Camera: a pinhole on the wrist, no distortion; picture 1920 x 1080 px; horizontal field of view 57.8 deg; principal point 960.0 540.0 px. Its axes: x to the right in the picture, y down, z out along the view. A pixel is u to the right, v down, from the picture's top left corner.
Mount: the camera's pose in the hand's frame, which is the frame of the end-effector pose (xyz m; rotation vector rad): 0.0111 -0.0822 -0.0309 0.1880 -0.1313 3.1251
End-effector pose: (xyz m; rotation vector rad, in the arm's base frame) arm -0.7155 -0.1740 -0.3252 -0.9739 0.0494 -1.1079
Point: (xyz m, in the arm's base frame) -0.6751 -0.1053 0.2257
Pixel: outside the picture
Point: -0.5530 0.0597 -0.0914
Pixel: 1237.7 106.5
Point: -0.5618 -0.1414 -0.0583
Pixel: 299.0 300.0
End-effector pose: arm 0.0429 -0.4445 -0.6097 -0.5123 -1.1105 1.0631
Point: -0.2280 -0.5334 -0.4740
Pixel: 1392.8 121.3
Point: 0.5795 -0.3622 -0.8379
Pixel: behind the camera
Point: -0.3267 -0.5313 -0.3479
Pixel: 1119.5 409.6
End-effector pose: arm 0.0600 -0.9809 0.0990 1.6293 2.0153 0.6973
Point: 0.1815 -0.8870 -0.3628
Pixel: 905.8 772.4
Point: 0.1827 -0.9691 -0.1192
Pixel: 1282.6 154.9
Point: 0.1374 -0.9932 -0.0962
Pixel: 1426.4 288.3
